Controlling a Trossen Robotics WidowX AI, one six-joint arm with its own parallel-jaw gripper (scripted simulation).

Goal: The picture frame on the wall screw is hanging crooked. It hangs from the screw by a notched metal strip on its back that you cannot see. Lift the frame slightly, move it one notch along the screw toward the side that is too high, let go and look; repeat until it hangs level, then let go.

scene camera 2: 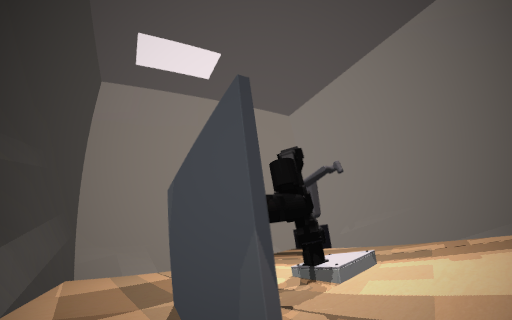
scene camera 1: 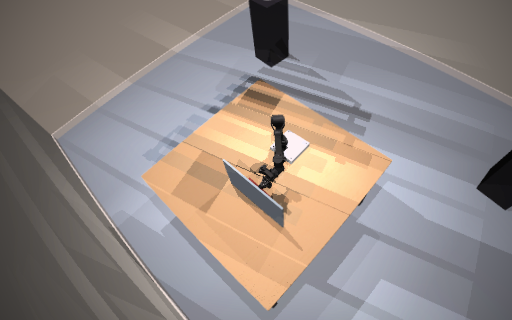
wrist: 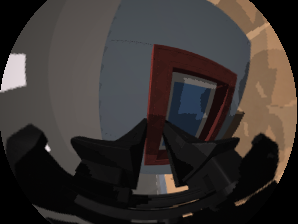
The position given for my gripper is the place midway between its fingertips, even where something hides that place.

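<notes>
Grey wall panel (wrist: 125, 69) visible, together with my gripper (wrist: 154, 121).
</notes>
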